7 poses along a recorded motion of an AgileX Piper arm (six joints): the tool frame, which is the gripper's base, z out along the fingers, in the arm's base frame.
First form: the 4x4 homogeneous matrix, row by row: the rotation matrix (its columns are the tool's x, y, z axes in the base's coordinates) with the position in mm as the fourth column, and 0 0 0 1 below. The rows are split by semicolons.
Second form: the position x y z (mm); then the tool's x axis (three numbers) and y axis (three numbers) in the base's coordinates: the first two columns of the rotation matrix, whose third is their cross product. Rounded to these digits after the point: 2 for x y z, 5 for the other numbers. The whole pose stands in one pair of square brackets.
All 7 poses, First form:
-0.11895 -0.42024 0.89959 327.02; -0.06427 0.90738 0.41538 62.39; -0.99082 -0.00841 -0.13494 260.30; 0 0 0 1
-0.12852 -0.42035 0.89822 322.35; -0.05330 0.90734 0.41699 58.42; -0.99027 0.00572 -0.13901 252.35; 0 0 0 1
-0.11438 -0.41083 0.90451 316.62; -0.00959 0.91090 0.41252 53.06; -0.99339 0.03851 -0.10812 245.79; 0 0 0 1
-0.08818 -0.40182 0.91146 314.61; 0.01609 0.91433 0.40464 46.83; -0.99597 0.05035 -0.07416 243.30; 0 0 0 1
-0.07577 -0.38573 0.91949 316.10; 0.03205 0.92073 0.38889 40.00; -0.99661 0.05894 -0.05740 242.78; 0 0 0 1
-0.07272 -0.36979 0.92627 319.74; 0.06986 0.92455 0.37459 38.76; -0.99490 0.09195 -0.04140 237.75; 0 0 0 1
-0.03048 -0.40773 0.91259 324.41; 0.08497 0.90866 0.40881 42.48; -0.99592 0.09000 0.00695 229.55; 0 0 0 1
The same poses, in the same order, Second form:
[327.02 62.39 260.30 -0.11895 -0.06427 -0.99082 -0.42024 0.90738 -0.00841]
[322.35 58.42 252.35 -0.12852 -0.05330 -0.99027 -0.42035 0.90734 0.00572]
[316.62 53.06 245.79 -0.11438 -0.00959 -0.99339 -0.41083 0.91090 0.03851]
[314.61 46.83 243.30 -0.08818 0.01609 -0.99597 -0.40182 0.91433 0.05035]
[316.10 40.00 242.78 -0.07577 0.03205 -0.99661 -0.38573 0.92073 0.05894]
[319.74 38.76 237.75 -0.07272 0.06986 -0.99490 -0.36979 0.92455 0.09195]
[324.41 42.48 229.55 -0.03048 0.08497 -0.99592 -0.40773 0.90866 0.09000]

